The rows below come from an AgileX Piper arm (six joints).
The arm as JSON. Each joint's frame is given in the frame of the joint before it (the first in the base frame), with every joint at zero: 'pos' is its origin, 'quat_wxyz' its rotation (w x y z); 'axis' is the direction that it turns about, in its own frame. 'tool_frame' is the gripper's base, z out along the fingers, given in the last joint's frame.
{
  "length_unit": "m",
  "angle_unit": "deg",
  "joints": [
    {
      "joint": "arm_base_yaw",
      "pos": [
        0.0,
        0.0,
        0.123
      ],
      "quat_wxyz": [
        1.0,
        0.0,
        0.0,
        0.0
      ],
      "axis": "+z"
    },
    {
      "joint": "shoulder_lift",
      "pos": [
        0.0,
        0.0,
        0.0
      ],
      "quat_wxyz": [
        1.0,
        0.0,
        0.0,
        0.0
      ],
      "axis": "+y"
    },
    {
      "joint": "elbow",
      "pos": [
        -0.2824,
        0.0,
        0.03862
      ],
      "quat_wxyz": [
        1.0,
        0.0,
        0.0,
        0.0
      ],
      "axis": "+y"
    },
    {
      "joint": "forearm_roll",
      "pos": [
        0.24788,
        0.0,
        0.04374
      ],
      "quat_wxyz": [
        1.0,
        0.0,
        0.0,
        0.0
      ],
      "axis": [
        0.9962,
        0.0,
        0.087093
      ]
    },
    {
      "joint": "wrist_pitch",
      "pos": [
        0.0,
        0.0,
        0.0
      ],
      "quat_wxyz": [
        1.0,
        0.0,
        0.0,
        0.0
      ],
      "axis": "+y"
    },
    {
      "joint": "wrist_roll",
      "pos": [
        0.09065,
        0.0,
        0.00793
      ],
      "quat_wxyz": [
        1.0,
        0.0,
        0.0,
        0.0
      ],
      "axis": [
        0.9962,
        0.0,
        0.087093
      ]
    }
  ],
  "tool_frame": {
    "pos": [
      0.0,
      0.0,
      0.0
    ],
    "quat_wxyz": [
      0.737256,
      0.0,
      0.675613,
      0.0
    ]
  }
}
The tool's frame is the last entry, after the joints.
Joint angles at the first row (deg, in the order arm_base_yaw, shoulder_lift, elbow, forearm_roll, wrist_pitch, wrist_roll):
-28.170, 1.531, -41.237, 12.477, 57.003, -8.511
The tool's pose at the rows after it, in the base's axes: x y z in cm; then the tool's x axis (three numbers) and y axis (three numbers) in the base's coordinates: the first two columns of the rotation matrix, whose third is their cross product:
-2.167 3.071 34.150 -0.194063 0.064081 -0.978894 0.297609 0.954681 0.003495
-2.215 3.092 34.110 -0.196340 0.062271 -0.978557 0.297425 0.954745 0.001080
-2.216 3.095 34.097 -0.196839 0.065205 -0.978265 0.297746 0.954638 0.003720
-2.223 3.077 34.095 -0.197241 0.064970 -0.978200 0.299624 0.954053 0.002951
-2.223 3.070 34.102 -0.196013 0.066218 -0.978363 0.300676 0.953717 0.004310
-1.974 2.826 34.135 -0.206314 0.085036 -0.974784 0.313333 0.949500 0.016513
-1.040 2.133 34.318 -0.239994 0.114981 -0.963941 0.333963 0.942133 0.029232
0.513 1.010 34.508 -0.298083 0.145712 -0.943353 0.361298 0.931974 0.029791
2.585 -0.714 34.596 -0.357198 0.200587 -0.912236 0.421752 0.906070 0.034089
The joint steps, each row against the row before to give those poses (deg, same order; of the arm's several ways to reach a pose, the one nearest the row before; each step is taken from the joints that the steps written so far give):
-0.001, -0.578, -0.049, 0.134, 0.961, -0.306
0.004, -0.120, -0.001, -0.058, 0.208, -0.084
-0.003, 0.000, 0.002, 0.004, 0.079, 0.149
0.002, 0.001, -0.002, -0.145, 0.001, 0.058
-0.004, 0.000, 0.001, -0.041, -0.053, 0.109
0.001, 0.840, 0.000, -0.738, -0.001, 1.088
0.002, 2.892, 0.001, -1.222, -0.527, 1.194
-0.001, 4.731, 0.000, -1.850, -0.938, 0.874
0.006, 6.410, -0.001, -4.005, -1.923, 3.273

